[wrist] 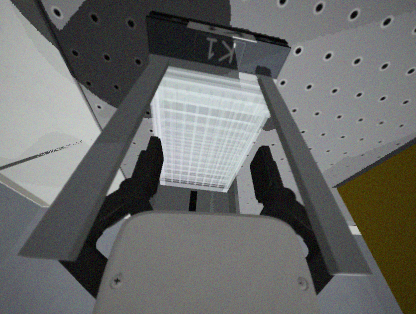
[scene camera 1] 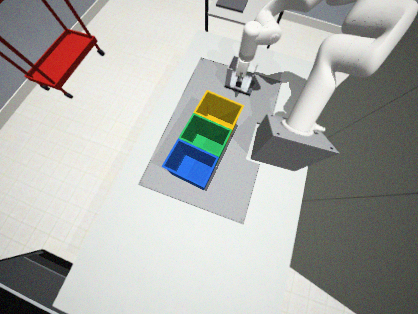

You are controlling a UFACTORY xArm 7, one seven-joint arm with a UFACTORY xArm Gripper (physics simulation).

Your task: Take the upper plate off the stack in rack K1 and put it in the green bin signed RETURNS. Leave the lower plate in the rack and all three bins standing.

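Frame: origin at the arm's base, x ahead, y left, z up, level; metres.
Where they show: gripper, fingertip midpoint: [wrist: 209, 151] [scene camera 1: 240, 80]; arm's base, link origin: [scene camera 1: 296, 128].
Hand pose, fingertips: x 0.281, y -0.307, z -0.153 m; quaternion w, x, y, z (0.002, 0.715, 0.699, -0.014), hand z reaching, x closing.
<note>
Things, the pixels of their centre, and the offset from my fingertips. Level surfaces: height alone.
- green bin, body centre: [scene camera 1: 205, 142] dy +0.437, dx +0.065, dz +0.044 m
- yellow bin, body centre: [scene camera 1: 217, 119] dy +0.308, dx +0.046, dz +0.044 m
- blue bin, body centre: [scene camera 1: 192, 167] dy +0.567, dx +0.084, dz +0.044 m
- grey perforated mat, surface height: dz -0.045 m
Rack K1 [scene camera 1: 244, 92] [wrist: 172, 40] stands past the yellow bin, its label toward the top of the wrist view. Clear, gridded plates [wrist: 210, 112] are stacked between its posts; where the upper plate ends and the lower begins is hard to tell. My gripper [scene camera 1: 239, 84] [wrist: 209, 151] is open and empty over the rack. In the wrist view its fingers appear on either side of the stack, inside the posts; their exact height against the upper plate is unclear. The green bin [scene camera 1: 204, 128] stands upright in the middle of the bin row; its RETURNS sign is not readable.
The yellow bin [scene camera 1: 220, 108] [wrist: 382, 215] stands between the green bin and the rack. The blue bin [scene camera 1: 192, 169] stands on the green bin's other side. All stand on a grey perforated mat [scene camera 1: 227, 204]. The arm's base [scene camera 1: 292, 149] is to the right. A red cart [scene camera 1: 62, 57] is off the table.
</note>
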